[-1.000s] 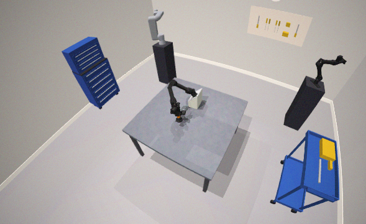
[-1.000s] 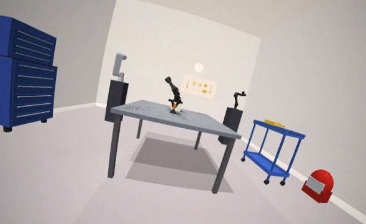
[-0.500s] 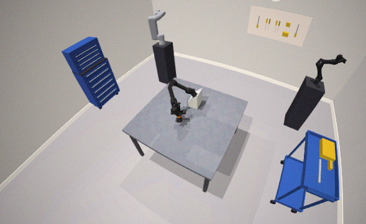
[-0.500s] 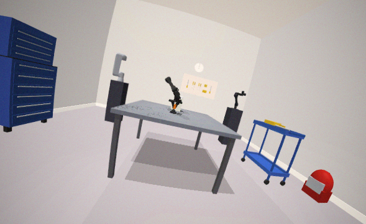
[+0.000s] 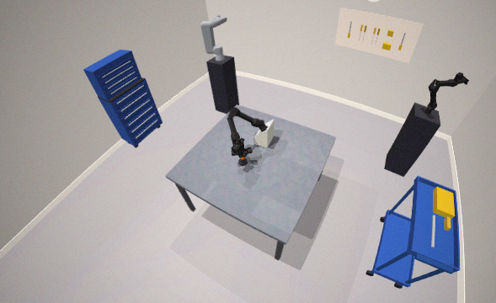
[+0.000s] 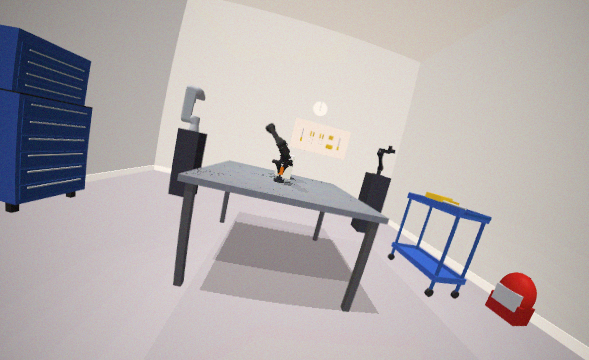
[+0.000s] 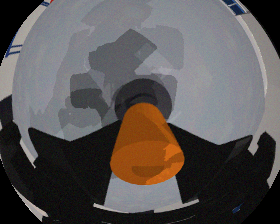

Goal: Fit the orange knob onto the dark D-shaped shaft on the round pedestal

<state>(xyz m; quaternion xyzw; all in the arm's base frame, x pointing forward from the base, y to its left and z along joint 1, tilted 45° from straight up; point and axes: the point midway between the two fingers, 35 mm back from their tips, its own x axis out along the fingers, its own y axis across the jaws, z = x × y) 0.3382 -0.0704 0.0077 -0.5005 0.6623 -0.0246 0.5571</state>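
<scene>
The orange knob lies 20 mm above my gripper tip. From my gripper tip the other things lie so: dark round pedestal: 40 mm below.
</scene>
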